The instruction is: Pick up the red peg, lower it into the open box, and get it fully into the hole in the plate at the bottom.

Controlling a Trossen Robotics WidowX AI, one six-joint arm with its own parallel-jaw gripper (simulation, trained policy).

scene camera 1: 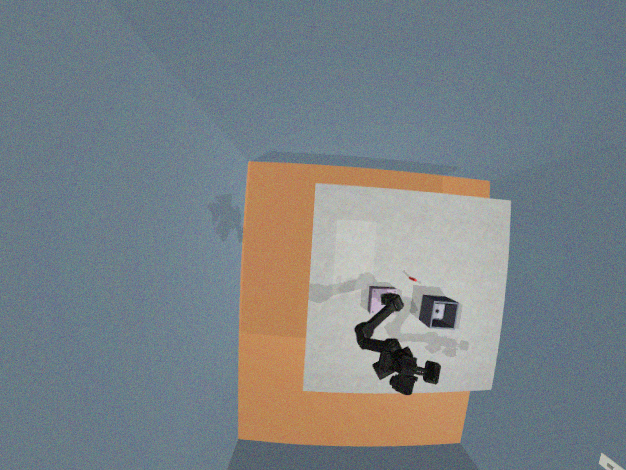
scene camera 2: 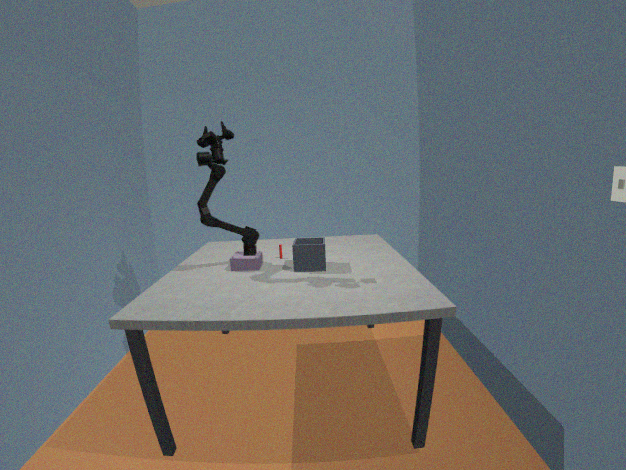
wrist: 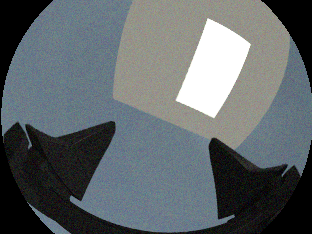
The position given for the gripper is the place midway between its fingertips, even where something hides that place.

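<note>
Gripper visible: (scene camera 1: 417,375), also (wrist: 164,135).
</note>
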